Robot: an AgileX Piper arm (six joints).
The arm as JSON. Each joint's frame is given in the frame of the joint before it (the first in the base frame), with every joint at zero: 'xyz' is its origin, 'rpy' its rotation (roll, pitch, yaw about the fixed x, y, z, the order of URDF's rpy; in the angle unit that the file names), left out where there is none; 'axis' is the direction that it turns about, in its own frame. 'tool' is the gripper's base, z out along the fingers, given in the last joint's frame.
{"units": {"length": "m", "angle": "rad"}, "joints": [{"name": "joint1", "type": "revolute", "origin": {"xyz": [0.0, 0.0, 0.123]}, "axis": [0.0, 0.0, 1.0]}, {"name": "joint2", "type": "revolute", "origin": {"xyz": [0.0, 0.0, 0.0], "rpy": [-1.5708, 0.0, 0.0]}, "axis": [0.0, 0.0, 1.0]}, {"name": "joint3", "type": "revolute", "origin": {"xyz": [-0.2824, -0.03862, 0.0]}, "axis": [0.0, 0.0, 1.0]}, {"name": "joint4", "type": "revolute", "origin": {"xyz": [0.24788, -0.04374, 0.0], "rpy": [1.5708, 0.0, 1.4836]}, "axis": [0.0, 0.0, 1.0]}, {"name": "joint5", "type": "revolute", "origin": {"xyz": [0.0, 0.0, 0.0], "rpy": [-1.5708, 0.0, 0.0]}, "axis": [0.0, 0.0, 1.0]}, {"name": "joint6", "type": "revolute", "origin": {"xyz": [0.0, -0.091, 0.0], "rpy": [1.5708, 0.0, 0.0]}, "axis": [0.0, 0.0, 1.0]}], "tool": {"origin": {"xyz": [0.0, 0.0, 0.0]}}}
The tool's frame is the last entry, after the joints.
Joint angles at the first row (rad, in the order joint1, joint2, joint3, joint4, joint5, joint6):
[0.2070 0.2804 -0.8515 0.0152 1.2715 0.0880]
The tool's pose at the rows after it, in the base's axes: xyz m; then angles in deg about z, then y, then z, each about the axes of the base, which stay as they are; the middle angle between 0 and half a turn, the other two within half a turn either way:
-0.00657 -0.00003 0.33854 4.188 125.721 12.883
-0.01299 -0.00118 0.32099 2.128 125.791 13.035
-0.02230 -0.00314 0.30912 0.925 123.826 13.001
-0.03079 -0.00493 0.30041 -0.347 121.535 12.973
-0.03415 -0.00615 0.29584 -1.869 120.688 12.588
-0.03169 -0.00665 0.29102 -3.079 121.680 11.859
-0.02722 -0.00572 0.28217 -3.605 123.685 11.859
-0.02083 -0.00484 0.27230 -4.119 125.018 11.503
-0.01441 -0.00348 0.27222 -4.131 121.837 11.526
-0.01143 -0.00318 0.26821 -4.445 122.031 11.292
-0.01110 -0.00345 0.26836 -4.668 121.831 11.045
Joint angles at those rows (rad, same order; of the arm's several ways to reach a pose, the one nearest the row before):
[0.2070 0.2219 -0.7825 0.0152 1.2714 0.0582]
[0.2070 0.1555 -0.7187 0.0174 1.2751 0.0201]
[0.2070 0.0804 -0.6778 0.0173 1.2752 0.0000]
[0.2070 0.0132 -0.6506 0.0173 1.2751 -0.0212]
[0.2070 -0.0173 -0.6369 0.0115 1.2770 -0.0424]
[0.2069 -0.0191 -0.6178 0.0000 1.2770 -0.0538]
[0.2070 -0.0191 -0.5829 0.0000 1.2770 -0.0629]
[0.2069 -0.0191 -0.5386 -0.0053 1.2560 -0.0667]
[0.2069 -0.0190 -0.5159 -0.0053 1.1778 -0.0670]
[0.2070 -0.0191 -0.4964 -0.0091 1.1618 -0.0687]
[0.2070 -0.0191 -0.4958 -0.0132 1.1577 -0.0687]

